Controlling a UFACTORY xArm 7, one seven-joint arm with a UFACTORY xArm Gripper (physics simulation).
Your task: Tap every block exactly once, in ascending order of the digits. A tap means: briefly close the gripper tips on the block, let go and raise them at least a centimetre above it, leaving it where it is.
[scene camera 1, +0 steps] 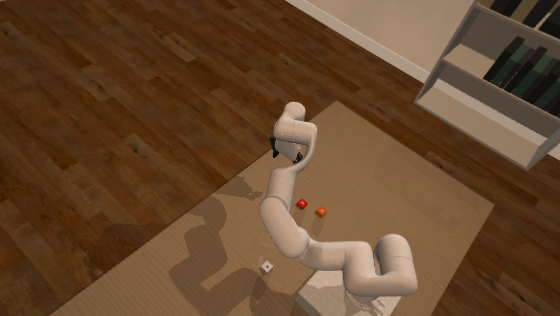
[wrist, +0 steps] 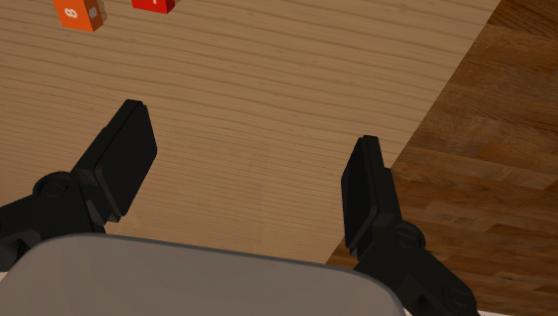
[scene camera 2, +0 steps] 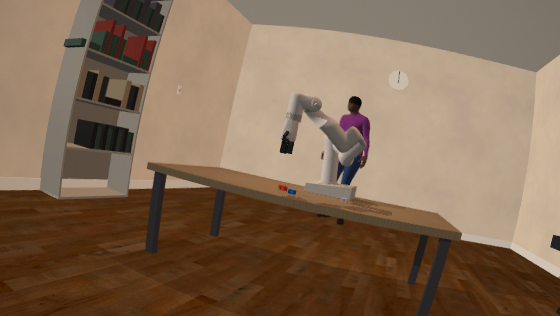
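My gripper (scene camera 1: 286, 154) (scene camera 2: 286, 150) (wrist: 252, 141) is open and empty, high above the table. The orange block (scene camera 1: 321, 211) (wrist: 77, 15) carries an 8 and sits at the top left of the wrist view, beyond the left finger. The red block (scene camera 1: 302, 203) (scene camera 2: 283, 188) (wrist: 154, 5) is close beside it, cut off by the wrist view's top edge; its digit is mostly out of frame. The blue block (scene camera 2: 292, 192) stands near the red one; it does not show in scene camera 1. The white block (scene camera 1: 267, 267) (scene camera 2: 344, 200) lies apart, near the arm's base; its digit is unreadable.
The wooden table (scene camera 1: 400, 175) (scene camera 2: 200, 176) (wrist: 300, 90) carries the arm's pale base (scene camera 1: 320, 295) (scene camera 2: 320, 191). The arm hides part of the tabletop in scene camera 1. A bookshelf (scene camera 1: 470, 122) (scene camera 2: 52, 120) stands beyond the table, and a person (scene camera 2: 356, 125) stands behind the arm.
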